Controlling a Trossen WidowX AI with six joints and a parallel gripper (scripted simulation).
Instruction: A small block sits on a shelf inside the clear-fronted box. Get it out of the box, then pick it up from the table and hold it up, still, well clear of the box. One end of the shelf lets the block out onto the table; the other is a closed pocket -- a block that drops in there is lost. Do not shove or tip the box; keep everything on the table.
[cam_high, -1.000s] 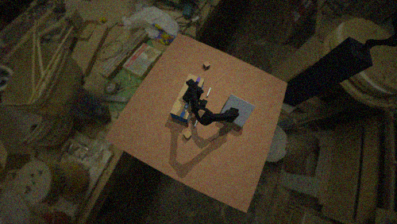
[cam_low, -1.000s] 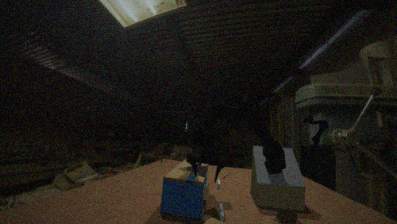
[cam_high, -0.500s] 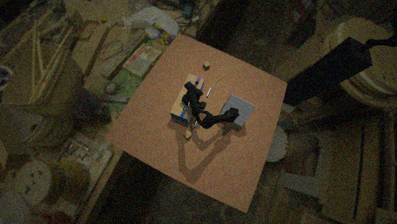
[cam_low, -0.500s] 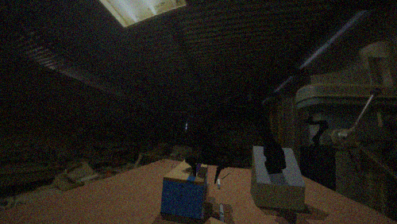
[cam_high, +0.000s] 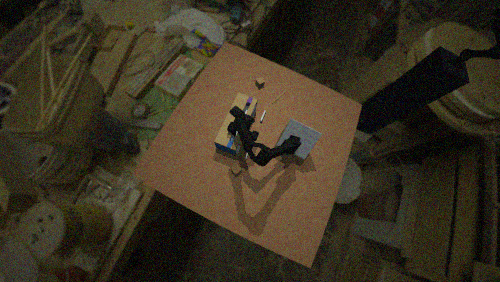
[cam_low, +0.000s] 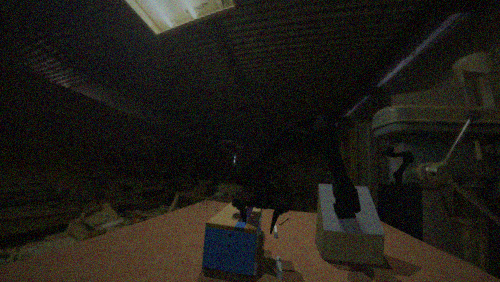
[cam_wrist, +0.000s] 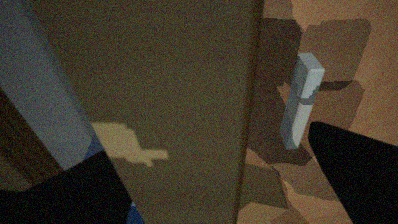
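My gripper tip is now 6 cm short of the small blue block and 2 cm to the right of it. From my gripper tip the other things lie so: box (3 cm ahead, 10 cm to the right, 3 cm below).
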